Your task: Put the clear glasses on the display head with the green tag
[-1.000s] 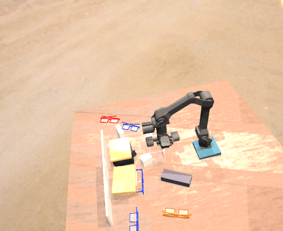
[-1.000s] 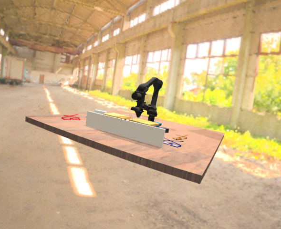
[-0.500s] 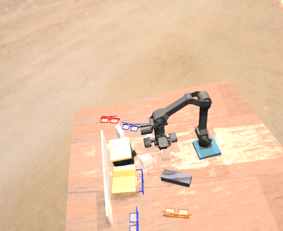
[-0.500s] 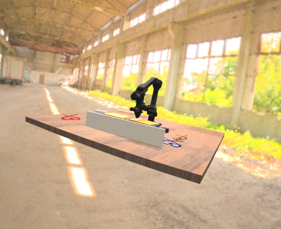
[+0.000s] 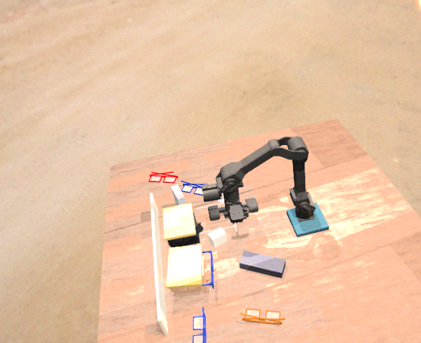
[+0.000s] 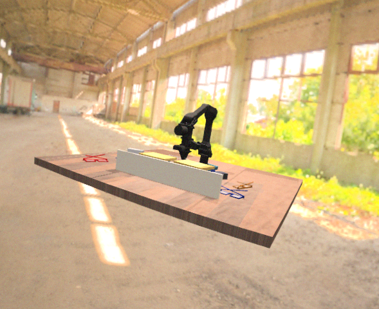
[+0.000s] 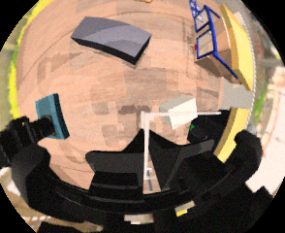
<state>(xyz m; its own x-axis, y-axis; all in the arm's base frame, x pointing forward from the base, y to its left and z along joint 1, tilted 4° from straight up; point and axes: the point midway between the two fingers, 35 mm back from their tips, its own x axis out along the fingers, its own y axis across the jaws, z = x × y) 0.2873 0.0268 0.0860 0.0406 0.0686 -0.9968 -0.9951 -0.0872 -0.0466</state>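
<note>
Now: gripper tip 7 cm short of the white cube, 4 cm above it and 3 cm to the right of it. Round my gripper tip: dark grey box (17 cm to the left, 8 cm behind, 5 cm below); yellow head (20 cm to the left, 17 cm ahead, 1 cm below); white peg (21 cm to the right, 4 cm below, 4 cm ahead).
</note>
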